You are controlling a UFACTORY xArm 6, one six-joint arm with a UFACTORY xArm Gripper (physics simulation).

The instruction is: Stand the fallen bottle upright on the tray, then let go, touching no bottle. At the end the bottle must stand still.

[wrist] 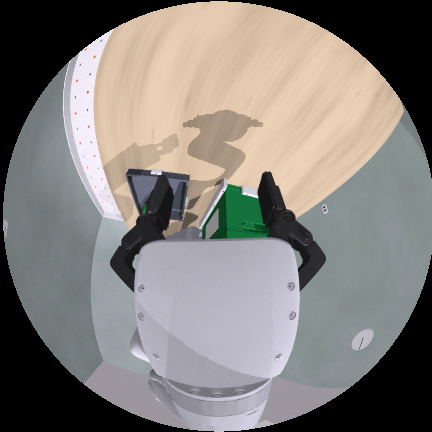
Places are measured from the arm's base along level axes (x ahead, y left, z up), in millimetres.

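Where they show: gripper, between the fingertips: (pixel 214 181).
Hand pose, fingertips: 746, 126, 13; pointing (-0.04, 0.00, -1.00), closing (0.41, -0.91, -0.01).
Observation:
After its pixels a point has its place, as x, y, z.
The dark grey tray (pixel 175 176) {538, 159, -172} lies on the table at the left of the wrist view, partly covered by the left finger. A small green piece (pixel 144 209) {393, 241, -129} shows at the tray's left side, beside that finger; it may be part of a bottle, but too little shows to tell. No bottle can be made out clearly, whether lying or upright. My gripper (pixel 214 181) {746, 126, 13} is wide open and empty, its left finger in front of the tray and its right finger in front of a green box's right side.
A green box (pixel 245 210) {550, -46, -102} with a pale rim and a light label stands right of the tray, partly hidden by the gripper's body. A white strip (pixel 82 100) with small dots runs along the left edge of the wooden table (pixel 300 75) {922, 26, -187}. Arm shadows fall on the wood.

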